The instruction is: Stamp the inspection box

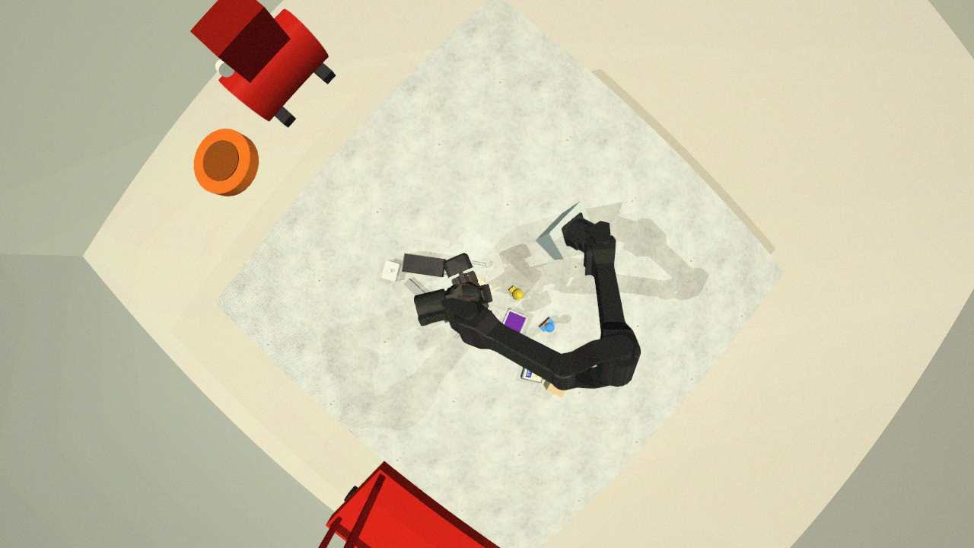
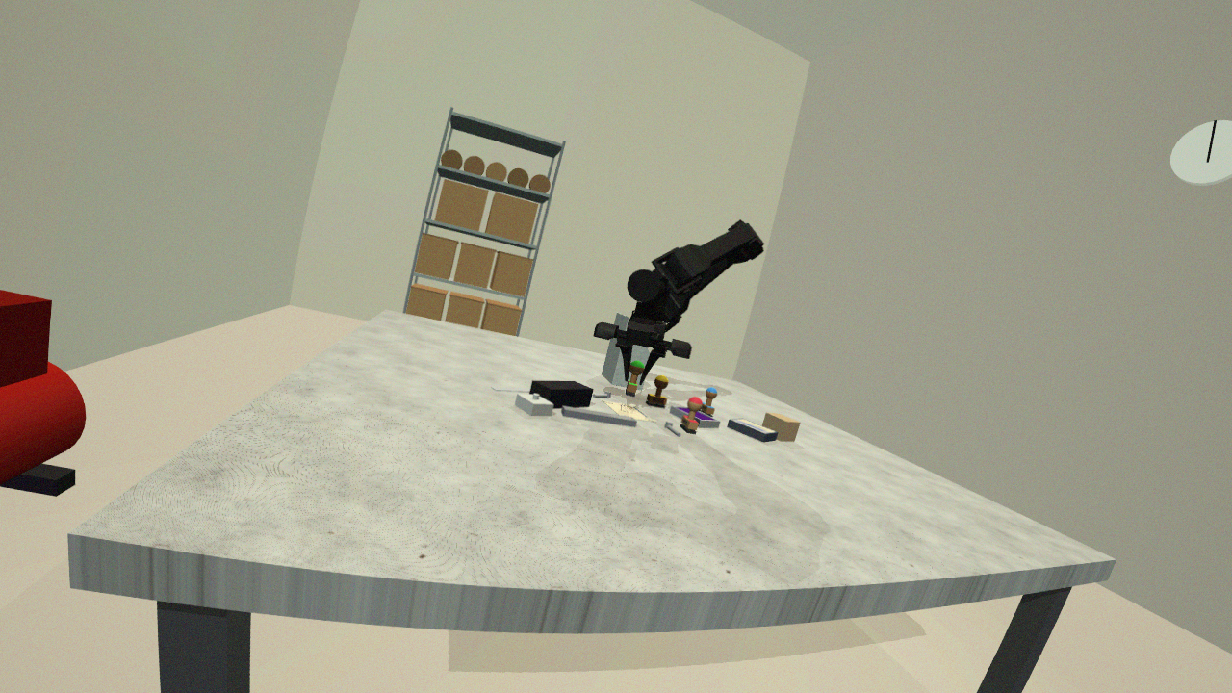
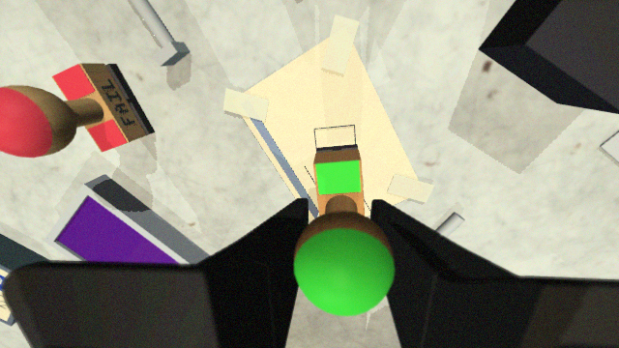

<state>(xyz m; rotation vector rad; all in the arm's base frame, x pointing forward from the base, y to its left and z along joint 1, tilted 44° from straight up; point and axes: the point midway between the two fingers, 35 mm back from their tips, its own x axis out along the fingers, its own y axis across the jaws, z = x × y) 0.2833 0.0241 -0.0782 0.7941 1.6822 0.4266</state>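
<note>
Now: gripper tip 1 cm short of the cream card and 6 cm above it. Also, from my gripper tip: green-knobbed stamp right at my gripper tip; then red-knobbed stamp 7 cm ahead, 11 cm to the left, 4 cm below; then yellow-knobbed stamp 9 cm behind, 8 cm to the left, 4 cm below.
</note>
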